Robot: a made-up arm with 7 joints.
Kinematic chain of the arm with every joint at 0, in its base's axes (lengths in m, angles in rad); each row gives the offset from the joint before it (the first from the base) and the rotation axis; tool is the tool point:
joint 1: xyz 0 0 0.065 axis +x
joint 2: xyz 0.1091 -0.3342 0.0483 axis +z
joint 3: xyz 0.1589 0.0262 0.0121 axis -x
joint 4: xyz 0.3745 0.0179 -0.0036 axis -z
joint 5: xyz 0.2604 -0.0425 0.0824 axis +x
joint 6: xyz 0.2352 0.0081 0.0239 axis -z
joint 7: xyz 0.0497 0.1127 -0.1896 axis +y
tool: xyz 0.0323 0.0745 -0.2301
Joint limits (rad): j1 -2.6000..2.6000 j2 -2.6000..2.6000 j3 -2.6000..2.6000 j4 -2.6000..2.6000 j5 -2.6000..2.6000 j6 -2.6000..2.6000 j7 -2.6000..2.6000
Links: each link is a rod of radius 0.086 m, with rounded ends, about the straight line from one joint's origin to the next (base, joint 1, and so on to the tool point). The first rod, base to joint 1, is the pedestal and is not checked.
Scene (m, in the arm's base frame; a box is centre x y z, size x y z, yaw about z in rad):
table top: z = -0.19
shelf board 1: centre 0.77 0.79 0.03 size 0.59 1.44 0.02 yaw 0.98
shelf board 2: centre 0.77 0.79 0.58 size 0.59 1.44 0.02 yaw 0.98
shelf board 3: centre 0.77 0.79 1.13 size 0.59 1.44 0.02 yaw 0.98
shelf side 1: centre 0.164 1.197 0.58 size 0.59 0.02 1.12 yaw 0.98
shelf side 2: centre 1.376 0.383 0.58 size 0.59 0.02 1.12 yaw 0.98
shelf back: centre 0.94 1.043 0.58 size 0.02 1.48 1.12 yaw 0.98
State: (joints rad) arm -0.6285 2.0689 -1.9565 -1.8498 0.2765 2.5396 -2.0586
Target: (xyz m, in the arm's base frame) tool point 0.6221 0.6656 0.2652
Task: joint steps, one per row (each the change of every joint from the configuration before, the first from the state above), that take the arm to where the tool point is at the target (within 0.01 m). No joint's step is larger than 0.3 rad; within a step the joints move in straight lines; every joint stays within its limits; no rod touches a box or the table.
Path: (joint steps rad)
1: 0.0006 -0.2546 -0.0498 0.0968 -0.0664 -0.1880 0.0016
2: 0.0005 -0.2545 -0.0498 0.0967 -0.0665 -0.1880 0.0016
3: 0.0006 -0.2546 -0.0498 0.0968 -0.0664 -0.1881 0.0016

